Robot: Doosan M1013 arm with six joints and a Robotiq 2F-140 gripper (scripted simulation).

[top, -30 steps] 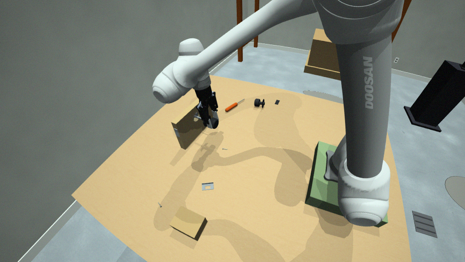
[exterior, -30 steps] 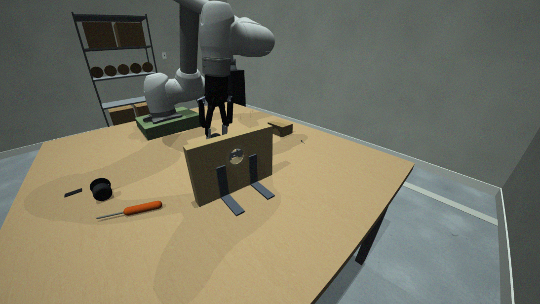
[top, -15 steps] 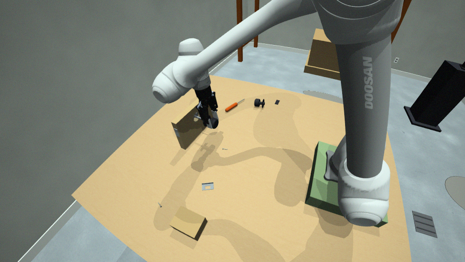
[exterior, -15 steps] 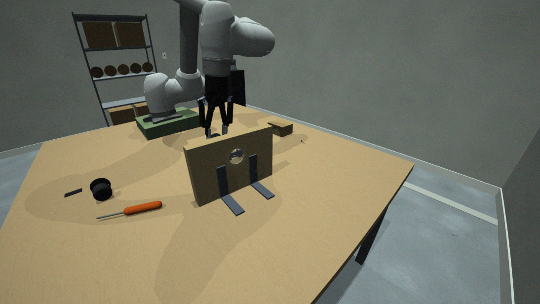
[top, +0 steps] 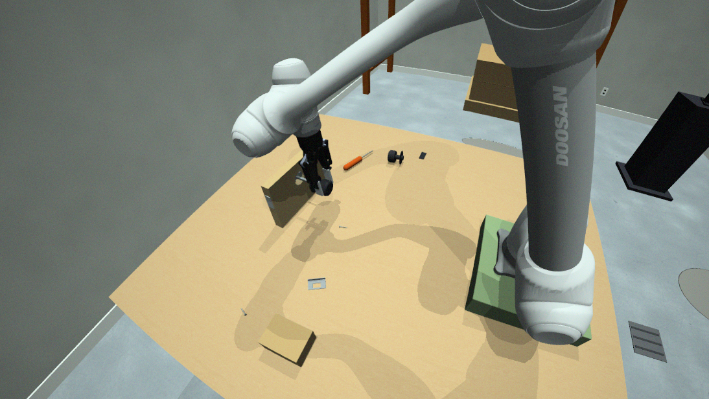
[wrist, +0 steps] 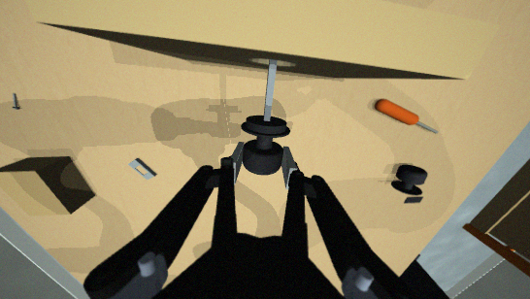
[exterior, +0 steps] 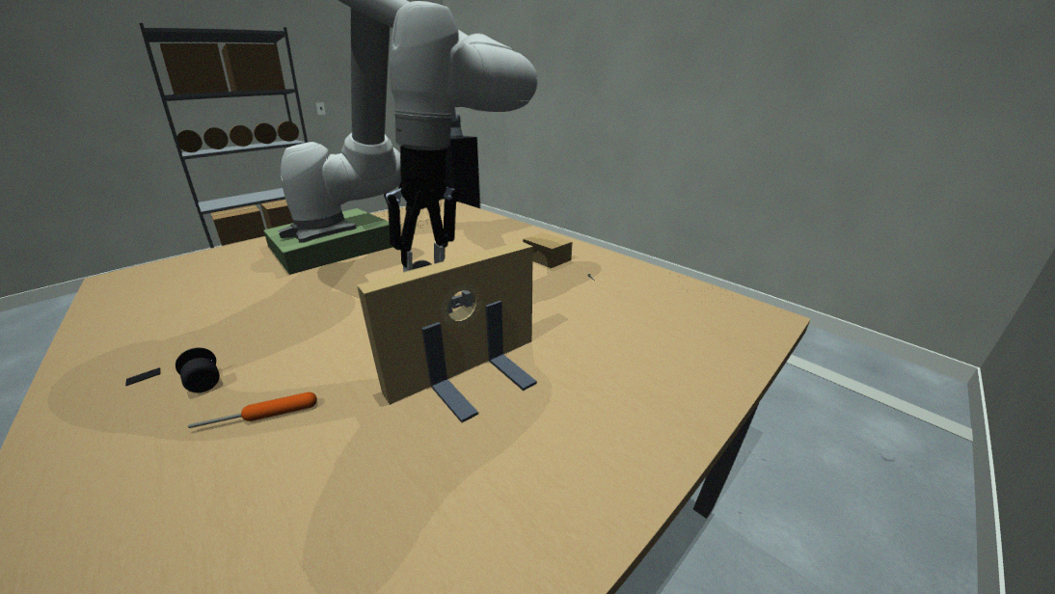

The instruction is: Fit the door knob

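My gripper is now 130 mm short of the latch, 10 mm to the left of it and 30 mm above it. Also, from my hand: upright wooden panel 130 mm ahead, 10 mm to the right, 40 mm below; orange-handled screwdriver 20 mm ahead, 350 mm to the right, 150 mm below; wooden block 130 mm behind, 480 mm to the left, 130 mm below.
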